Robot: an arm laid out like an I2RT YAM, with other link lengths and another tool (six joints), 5 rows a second.
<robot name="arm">
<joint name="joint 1" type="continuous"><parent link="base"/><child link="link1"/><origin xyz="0 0 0.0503"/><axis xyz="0 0 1"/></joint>
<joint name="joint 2" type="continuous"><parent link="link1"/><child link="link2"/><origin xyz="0.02 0.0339 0.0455" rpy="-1.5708 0 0"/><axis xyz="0 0 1"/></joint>
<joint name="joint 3" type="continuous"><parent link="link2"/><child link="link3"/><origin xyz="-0.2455 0 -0.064" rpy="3.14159 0 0"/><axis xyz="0 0 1"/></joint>
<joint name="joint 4" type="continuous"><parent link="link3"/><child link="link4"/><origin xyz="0.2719 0.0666 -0.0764"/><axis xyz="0 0 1"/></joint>
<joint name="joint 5" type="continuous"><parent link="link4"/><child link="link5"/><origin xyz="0.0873 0.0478 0.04" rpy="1.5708 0 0"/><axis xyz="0 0 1"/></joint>
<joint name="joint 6" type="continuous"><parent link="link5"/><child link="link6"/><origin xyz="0.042 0 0.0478" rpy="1.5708 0 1.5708"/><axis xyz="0 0 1"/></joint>
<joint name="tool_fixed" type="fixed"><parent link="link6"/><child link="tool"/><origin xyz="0.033 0.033 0.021" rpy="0 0.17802 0.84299"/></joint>
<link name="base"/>
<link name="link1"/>
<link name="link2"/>
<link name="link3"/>
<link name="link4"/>
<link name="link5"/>
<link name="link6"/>
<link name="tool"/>
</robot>
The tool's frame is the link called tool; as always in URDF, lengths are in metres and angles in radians. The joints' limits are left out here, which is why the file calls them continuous.
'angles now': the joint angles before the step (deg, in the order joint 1, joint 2, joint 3, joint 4, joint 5, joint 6). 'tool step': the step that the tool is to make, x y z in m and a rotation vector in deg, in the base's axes. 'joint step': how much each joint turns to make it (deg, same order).
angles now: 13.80, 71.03, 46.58, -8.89, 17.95, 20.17
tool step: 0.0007, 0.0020, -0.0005, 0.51, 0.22, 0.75
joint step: 0.17, 0.23, 0.18, -0.08, -0.78, 0.15
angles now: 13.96, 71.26, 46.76, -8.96, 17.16, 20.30
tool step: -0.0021, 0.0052, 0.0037, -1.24, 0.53, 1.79
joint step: 1.21, -0.30, 0.59, -1.35, 0.11, -1.27
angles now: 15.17, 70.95, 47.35, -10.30, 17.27, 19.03
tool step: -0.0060, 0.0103, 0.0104, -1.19, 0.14, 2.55
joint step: 2.38, -1.36, 1.12, -2.63, 0.47, -1.06
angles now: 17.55, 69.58, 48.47, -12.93, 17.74, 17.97
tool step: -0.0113, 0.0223, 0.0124, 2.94, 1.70, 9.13
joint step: 3.55, -2.34, 1.59, -4.46, -6.49, -0.40
